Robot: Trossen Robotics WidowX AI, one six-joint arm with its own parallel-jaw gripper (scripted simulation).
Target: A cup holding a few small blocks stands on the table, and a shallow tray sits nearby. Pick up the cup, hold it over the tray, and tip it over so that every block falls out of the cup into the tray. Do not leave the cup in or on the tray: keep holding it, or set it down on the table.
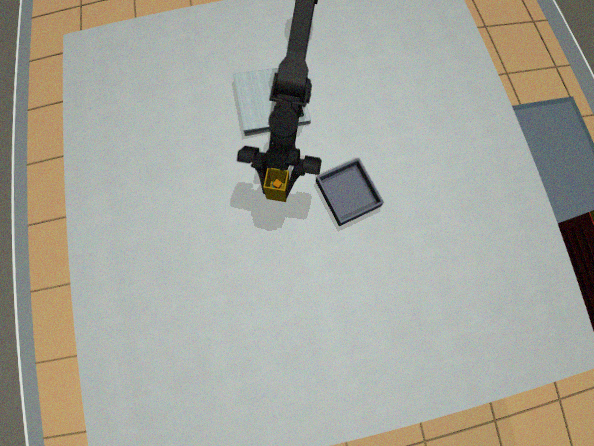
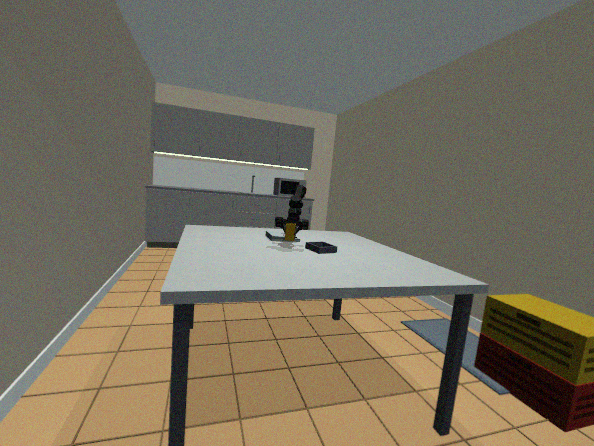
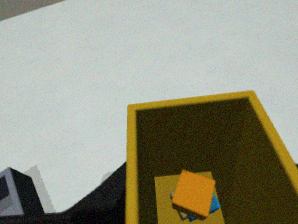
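In image 1 you've got the gripper (image 1: 275, 195). Image 2 misses the orange block, since it's hidden there by the square yellow cup. Then in image 3 there's the gripper (image 3: 184, 153) again, along with that square yellow cup (image 3: 228, 137) and the orange block (image 3: 193, 191).
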